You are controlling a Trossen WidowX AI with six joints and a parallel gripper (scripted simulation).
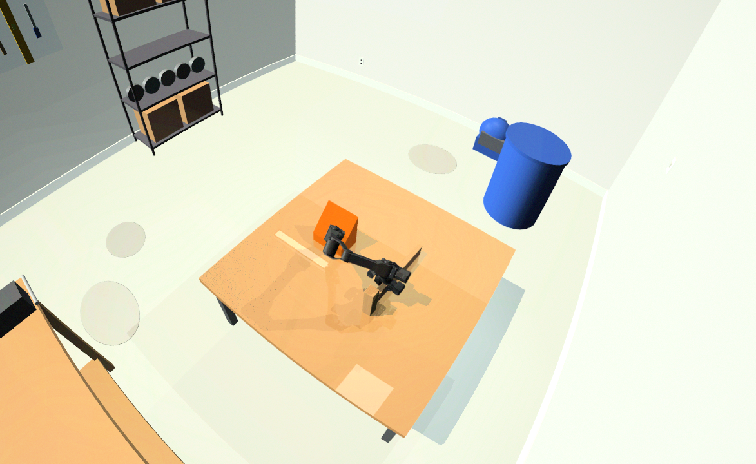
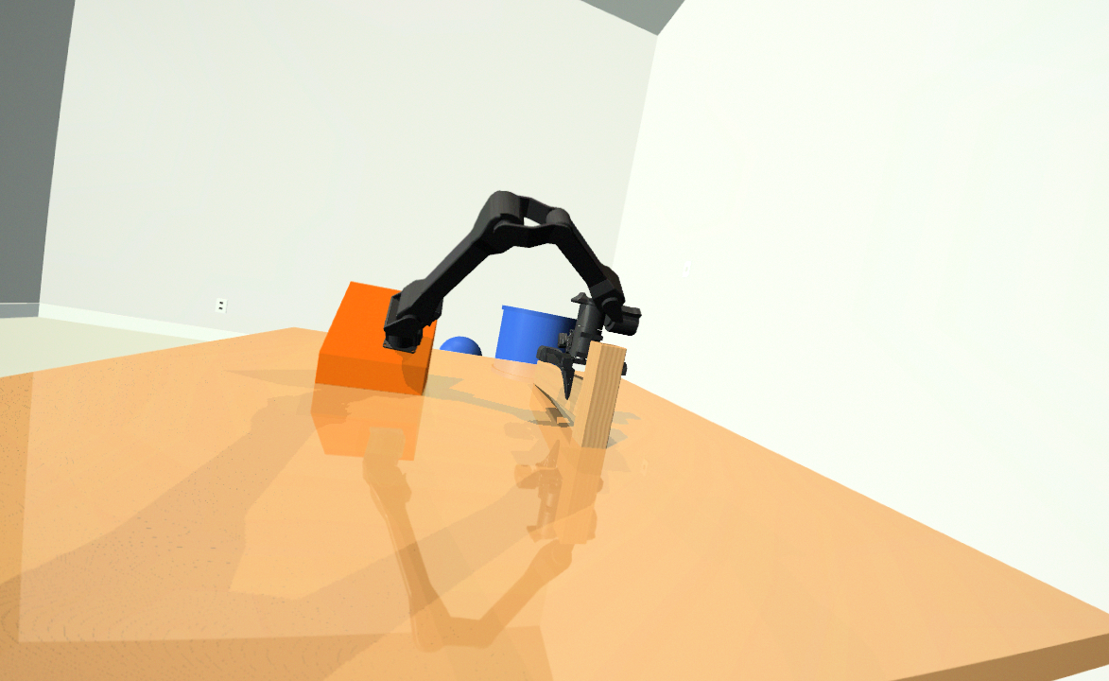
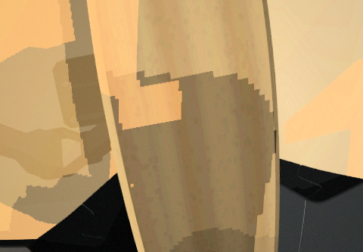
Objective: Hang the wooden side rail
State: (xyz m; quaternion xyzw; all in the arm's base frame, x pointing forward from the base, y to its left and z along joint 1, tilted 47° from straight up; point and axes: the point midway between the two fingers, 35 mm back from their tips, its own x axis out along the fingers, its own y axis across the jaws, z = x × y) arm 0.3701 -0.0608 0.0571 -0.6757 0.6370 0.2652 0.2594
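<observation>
Right now the headboard post is 12 cm to the right of my gripper tip and 4 cm above it.
</observation>
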